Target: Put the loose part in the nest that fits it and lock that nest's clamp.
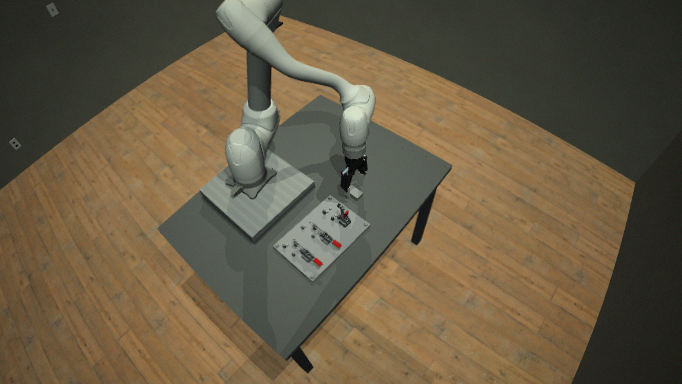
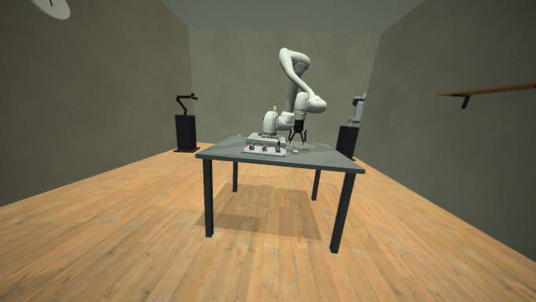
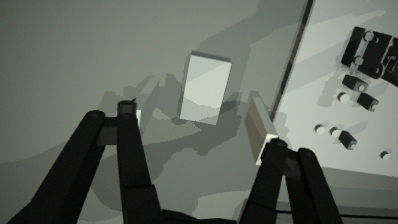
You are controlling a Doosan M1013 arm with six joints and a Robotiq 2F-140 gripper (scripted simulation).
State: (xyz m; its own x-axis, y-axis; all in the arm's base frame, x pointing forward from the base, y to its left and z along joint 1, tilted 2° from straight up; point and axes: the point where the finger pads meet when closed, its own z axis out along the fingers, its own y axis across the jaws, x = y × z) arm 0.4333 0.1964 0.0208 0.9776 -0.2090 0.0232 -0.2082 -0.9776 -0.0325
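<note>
Now: the loose part 6 cm below my hand. The rest, counted from my hand: clamp 16 cm to the right, 4 cm ahead; then fixture plate 26 cm to the right, 6 cm below, 1 cm behind.
</note>
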